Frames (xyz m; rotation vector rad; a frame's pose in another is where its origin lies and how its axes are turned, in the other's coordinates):
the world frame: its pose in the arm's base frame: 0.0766 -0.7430 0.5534 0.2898 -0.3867 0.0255
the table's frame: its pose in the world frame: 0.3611 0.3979 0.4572 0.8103 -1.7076 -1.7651
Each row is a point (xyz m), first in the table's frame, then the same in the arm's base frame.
Working: the table's frame: its pose in the arm's base frame: 0.2112 -0.5022 1.2027 1.3686 -1.6785 -1.9613

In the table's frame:
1: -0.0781 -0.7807 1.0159
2: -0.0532 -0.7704 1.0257
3: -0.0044 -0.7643 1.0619
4: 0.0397 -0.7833 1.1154
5: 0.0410 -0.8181 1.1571
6: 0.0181 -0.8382 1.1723
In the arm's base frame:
1: -0.2040 0.4739 0.4799
2: -0.2288 0.4602 0.4757
3: -0.2846 0.4490 0.4536
4: -0.3412 0.4606 0.4107
5: -0.3596 0.4985 0.3765
6: -0.3508 0.5305 0.3692

